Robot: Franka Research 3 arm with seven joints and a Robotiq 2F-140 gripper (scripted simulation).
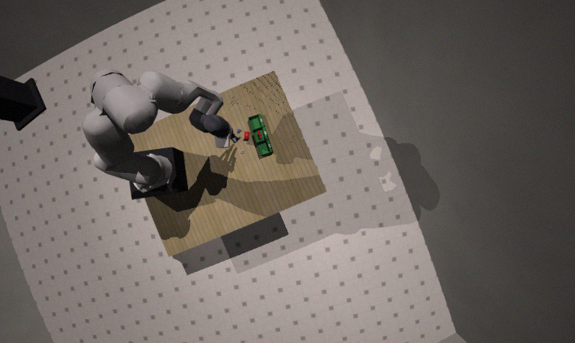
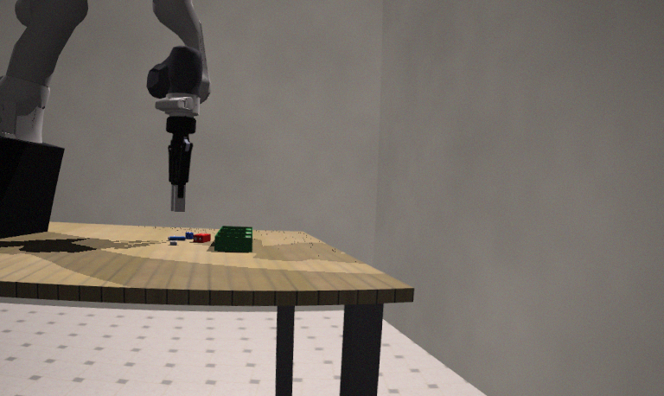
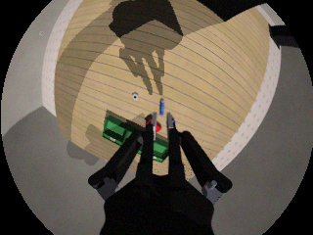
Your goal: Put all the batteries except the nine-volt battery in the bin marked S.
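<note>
The blue battery is 100 mm below my hand. Also, from my hand: grey button cell: 100 mm below, 80 mm to the right, 10 mm behind; red block-shaped battery: 100 mm below, 60 mm ahead, 20 mm to the right; green bin row: 140 mm ahead, 90 mm below, 60 mm to the right.
</note>
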